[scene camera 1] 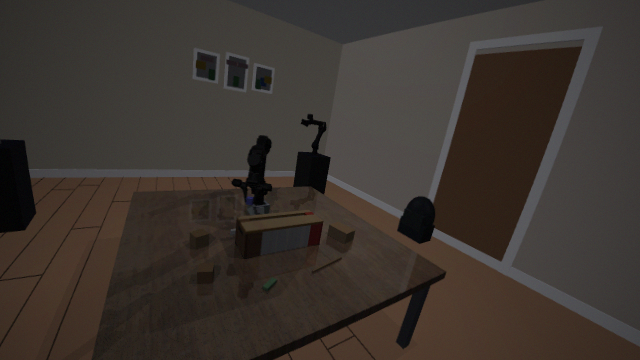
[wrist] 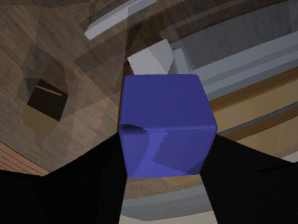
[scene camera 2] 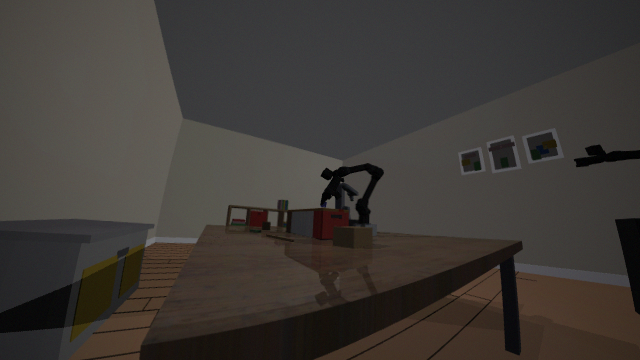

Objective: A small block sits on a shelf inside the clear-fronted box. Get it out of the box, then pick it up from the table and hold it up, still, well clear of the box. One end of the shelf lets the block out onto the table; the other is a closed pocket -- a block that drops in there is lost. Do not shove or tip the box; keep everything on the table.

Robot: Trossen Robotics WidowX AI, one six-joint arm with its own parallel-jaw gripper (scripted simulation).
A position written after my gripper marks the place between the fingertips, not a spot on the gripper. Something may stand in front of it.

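Note:
Wrist view: my gripper [wrist: 161,138], a blue block [wrist: 167,128] and a box [wrist: 240,62] are visible. Scene camera 2: the box [scene camera 2: 317,222] is visible here too.

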